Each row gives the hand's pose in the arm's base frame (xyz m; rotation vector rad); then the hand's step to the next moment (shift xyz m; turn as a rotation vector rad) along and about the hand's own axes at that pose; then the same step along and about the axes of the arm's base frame.
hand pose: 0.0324 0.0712 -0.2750 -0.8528 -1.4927 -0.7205
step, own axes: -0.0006 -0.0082 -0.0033 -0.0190 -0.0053 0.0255
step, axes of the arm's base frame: -0.0051 -0.0072 0.0000 -0.0178 0.0166 -0.0211
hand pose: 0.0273 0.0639 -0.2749 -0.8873 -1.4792 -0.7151
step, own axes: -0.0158 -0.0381 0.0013 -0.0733 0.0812 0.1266
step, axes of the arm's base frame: -0.0332 -0.0206 -0.0134 0.0031 0.1405 -0.0908
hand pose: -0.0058 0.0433 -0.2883 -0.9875 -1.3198 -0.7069
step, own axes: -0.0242 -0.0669 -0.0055 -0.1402 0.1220 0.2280
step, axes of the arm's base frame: -0.0599 -0.0370 -0.0114 -0.0169 0.2414 -0.1672
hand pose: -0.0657 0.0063 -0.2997 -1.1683 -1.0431 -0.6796
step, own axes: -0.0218 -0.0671 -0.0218 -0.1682 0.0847 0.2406
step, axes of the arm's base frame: -0.0605 -0.0419 0.0061 -0.0641 0.2404 -0.1773
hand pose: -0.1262 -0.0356 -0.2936 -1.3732 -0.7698 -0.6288
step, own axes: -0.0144 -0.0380 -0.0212 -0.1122 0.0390 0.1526
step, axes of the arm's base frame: -0.0361 -0.0258 0.0113 -0.0556 0.1507 -0.1077
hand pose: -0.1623 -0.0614 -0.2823 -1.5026 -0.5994 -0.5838
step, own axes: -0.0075 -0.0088 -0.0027 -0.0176 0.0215 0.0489
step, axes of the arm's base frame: -0.0115 -0.0027 0.0013 0.0017 0.0485 -0.0285
